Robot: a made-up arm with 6 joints. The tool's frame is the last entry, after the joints. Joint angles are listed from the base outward.
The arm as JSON. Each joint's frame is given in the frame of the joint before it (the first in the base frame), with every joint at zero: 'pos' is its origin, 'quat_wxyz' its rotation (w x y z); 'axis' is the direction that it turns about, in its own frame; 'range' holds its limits. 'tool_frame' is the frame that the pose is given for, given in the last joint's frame.
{
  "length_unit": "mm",
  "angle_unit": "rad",
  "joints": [
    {
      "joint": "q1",
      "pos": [
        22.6,
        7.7,
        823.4
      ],
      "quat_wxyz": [
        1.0,
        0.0,
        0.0,
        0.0
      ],
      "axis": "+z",
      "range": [
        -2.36,
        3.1
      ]
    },
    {
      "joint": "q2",
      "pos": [
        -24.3,
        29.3,
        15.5
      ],
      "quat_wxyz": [
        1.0,
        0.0,
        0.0,
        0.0
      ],
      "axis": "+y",
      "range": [
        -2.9,
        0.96
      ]
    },
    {
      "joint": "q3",
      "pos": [
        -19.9,
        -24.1,
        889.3
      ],
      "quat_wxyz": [
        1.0,
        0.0,
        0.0,
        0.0
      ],
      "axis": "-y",
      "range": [
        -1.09,
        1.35
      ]
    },
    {
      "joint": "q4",
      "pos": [
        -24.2,
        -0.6,
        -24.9
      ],
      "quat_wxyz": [
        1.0,
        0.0,
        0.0,
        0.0
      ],
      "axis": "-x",
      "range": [
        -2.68,
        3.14
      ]
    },
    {
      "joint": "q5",
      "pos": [
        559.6,
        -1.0,
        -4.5
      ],
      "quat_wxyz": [
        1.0,
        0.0,
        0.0,
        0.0
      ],
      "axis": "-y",
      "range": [
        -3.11,
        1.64
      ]
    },
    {
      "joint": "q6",
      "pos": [
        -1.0,
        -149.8,
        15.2
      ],
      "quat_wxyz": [
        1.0,
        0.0,
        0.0,
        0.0
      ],
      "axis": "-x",
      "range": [
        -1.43,
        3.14
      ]
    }
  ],
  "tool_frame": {
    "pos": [
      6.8,
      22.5,
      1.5
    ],
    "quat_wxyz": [
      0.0,
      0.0,
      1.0,
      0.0
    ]
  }
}
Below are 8 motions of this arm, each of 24 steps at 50 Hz.
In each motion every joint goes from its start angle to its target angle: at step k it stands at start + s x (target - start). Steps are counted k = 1, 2, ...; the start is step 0. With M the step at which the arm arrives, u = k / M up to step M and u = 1 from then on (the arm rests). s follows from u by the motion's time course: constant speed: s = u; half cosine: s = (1 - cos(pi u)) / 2; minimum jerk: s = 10 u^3 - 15 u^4 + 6 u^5.
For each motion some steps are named. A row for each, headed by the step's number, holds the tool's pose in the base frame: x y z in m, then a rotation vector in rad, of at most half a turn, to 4 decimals.
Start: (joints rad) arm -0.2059 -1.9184 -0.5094 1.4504 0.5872 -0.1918
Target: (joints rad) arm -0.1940 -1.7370 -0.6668 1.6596 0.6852 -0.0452
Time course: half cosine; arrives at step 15
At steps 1, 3, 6, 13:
1: -0.8288 0.1909 1.0576 0.5810 1.0220 -1.4721
3: -0.8180 0.1899 1.0706 0.5744 1.0296 -1.5074
6: -0.7850 0.1866 1.1067 0.5476 1.0485 -1.6120
13: -0.6981 0.1780 1.1804 0.4359 1.0699 -1.8648

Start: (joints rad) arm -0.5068 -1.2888 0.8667 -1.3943 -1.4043 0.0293
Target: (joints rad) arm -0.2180 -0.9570 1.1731 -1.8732 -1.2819 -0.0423
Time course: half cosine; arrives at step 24
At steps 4, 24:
4: -0.9127 0.4961 1.6316 -1.2262 2.2767 -0.5636
24: -0.8780 0.2560 1.8819 -2.0505 1.7370 -0.3362

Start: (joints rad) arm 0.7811 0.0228 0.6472 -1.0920 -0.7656 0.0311
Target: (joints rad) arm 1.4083 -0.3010 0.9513 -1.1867 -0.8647 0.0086
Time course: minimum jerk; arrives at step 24
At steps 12, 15, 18, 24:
12: 0.1927 0.2258 2.0784 2.3067 -1.4697 -0.9212
15: 0.1192 0.1375 2.1235 2.5136 -1.2433 -0.9264
18: 0.0814 0.0558 2.1495 2.6551 -1.0524 -0.9367
24: 0.0674 0.0021 2.1615 2.7327 -0.9305 -0.9459

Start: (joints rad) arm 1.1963 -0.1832 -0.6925 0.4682 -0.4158 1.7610
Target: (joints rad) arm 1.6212 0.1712 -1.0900 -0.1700 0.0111 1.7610
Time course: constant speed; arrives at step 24
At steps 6, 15, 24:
6: 0.2402 0.2495 1.3835 -1.5626 0.3059 -2.1277
15: 0.2004 0.2587 1.2651 -1.8311 0.2825 -2.0091
24: 0.1565 0.2279 1.1841 -2.0215 0.2555 -2.0154

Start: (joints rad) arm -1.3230 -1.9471 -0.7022 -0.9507 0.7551 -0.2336
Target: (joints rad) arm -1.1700 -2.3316 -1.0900 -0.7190 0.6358 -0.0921
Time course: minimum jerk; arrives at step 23
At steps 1, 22, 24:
1: -0.1956 0.5314 0.9516 0.2200 0.9519 -0.1176
22: -0.2229 0.3275 0.6800 0.3829 1.1157 -0.2402
24: -0.2229 0.3273 0.6798 0.3830 1.1158 -0.2403

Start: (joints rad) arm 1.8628 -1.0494 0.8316 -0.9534 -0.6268 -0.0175
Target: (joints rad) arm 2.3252 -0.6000 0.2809 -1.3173 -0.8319 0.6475
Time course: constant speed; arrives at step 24
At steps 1, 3, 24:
1: 0.3427 -0.7508 1.8431 -2.4002 0.2169 1.3998
3: 0.3448 -0.6764 1.8717 -2.4810 0.2233 1.3582
24: 0.0928 -0.0351 1.8810 2.9697 0.1476 -0.6171

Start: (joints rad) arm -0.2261 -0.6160 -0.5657 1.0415 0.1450 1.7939
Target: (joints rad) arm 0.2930 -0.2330 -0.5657 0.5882 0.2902 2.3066
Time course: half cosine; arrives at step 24
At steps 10, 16, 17, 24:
10: 0.1193 -0.0999 1.6617 0.0290 0.4371 -2.9873
16: 0.2541 -0.0799 1.6194 -0.1227 0.3905 -2.7947
17: 0.2721 -0.0729 1.6118 -0.1416 0.3824 -2.7682
24: 0.3329 -0.0401 1.5814 -0.2046 0.3501 -2.6752

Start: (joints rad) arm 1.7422 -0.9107 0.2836 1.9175 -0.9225 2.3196
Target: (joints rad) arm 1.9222 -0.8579 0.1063 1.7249 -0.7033 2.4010
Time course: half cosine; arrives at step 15
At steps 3, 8, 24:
3: 0.0977 -0.6418 1.9196 0.9783 0.4972 -2.6321
8: 0.1458 -0.5650 1.9274 0.9523 0.3513 -2.4192
24: 0.1812 -0.4864 1.9287 0.9283 0.2388 -2.2016

